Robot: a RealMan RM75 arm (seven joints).
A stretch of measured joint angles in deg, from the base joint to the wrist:
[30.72 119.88 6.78 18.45 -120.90 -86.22 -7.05]
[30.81 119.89 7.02 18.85 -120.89 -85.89 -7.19]
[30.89 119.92 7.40 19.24 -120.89 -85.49 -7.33]
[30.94 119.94 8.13 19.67 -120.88 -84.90 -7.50]
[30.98 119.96 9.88 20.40 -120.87 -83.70 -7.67]
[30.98 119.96 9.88 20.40 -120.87 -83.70 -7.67]
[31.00 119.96 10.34 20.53 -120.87 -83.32 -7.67]
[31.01 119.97 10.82 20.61 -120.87 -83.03 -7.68]
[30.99 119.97 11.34 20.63 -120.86 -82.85 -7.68]
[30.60 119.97 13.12 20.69 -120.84 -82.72 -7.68]
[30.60 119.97 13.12 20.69 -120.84 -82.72 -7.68]
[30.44 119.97 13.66 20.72 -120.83 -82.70 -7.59]
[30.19 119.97 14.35 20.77 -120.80 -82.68 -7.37]
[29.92 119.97 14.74 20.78 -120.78 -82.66 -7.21]
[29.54 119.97 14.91 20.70 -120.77 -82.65 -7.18]
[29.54 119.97 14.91 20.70 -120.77 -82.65 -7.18]
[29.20 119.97 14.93 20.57 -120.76 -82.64 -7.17]
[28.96 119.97 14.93 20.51 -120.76 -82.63 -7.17]
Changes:
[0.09 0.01 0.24 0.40 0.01 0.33 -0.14]
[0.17 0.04 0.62 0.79 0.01 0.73 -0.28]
[0.22 0.06 1.35 1.22 0.02 1.32 -0.45]
[0.26 0.08 3.10 1.95 0.03 2.52 -0.62]
[0.26 0.08 3.10 1.95 0.03 2.52 -0.62]
[0.28 0.08 3.56 2.08 0.03 2.90 -0.62]
[0.29 0.09 4.04 2.16 0.03 3.19 -0.63]
[0.27 0.09 4.56 2.18 0.04 3.37 -0.63]
[-0.12 0.09 6.34 2.24 0.06 3.50 -0.63]
[-0.12 0.09 6.34 2.24 0.06 3.50 -0.63]
[-0.28 0.09 6.88 2.27 0.07 3.52 -0.54]
[-0.53 0.09 7.57 2.32 0.10 3.54 -0.32]
[-0.80 0.09 7.96 2.33 0.12 3.56 -0.16]
[-1.18 0.09 8.13 2.25 0.13 3.57 -0.13]
[-1.18 0.09 8.13 2.25 0.13 3.57 -0.13]
[-1.52 0.09 8.15 2.12 0.14 3.58 -0.12]
[-1.76 0.09 8.15 2.06 0.14 3.59 -0.12]

